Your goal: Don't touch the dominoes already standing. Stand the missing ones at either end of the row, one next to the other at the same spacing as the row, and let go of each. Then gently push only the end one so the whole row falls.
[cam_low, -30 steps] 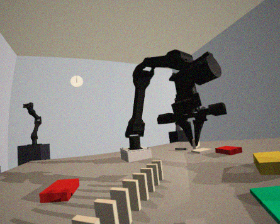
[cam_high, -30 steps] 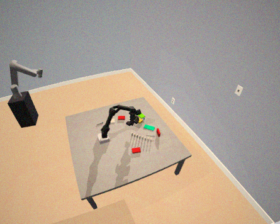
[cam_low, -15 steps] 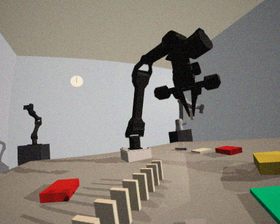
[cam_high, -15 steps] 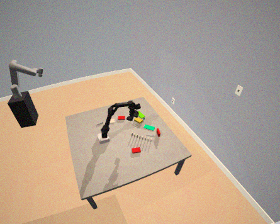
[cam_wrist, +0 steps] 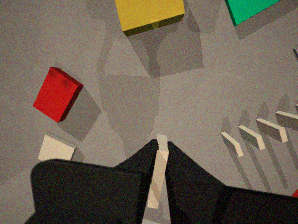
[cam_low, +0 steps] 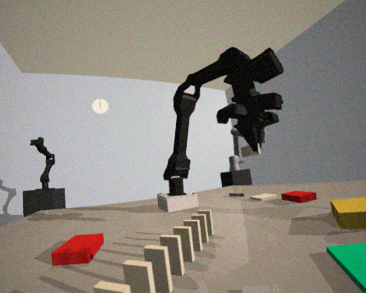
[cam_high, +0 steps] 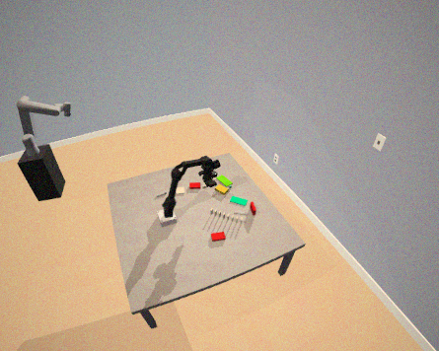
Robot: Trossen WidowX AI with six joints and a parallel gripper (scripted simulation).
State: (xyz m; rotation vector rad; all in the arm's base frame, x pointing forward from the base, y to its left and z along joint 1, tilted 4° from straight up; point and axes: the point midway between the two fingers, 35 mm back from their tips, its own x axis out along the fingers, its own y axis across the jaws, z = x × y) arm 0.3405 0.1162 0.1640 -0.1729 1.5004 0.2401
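Right now my gripper tip is 15 cm short of the yellow block, 15 cm above it and 9 cm to the right of it. Also, from my gripper tip: lime slab: 21 cm to the left, 21 cm ahead, 16 cm below; teal cube: 23 cm ahead, 15 cm below, 10 cm to the left; green slab: 25 cm ahead, 16 cm below, 8 cm to the right.
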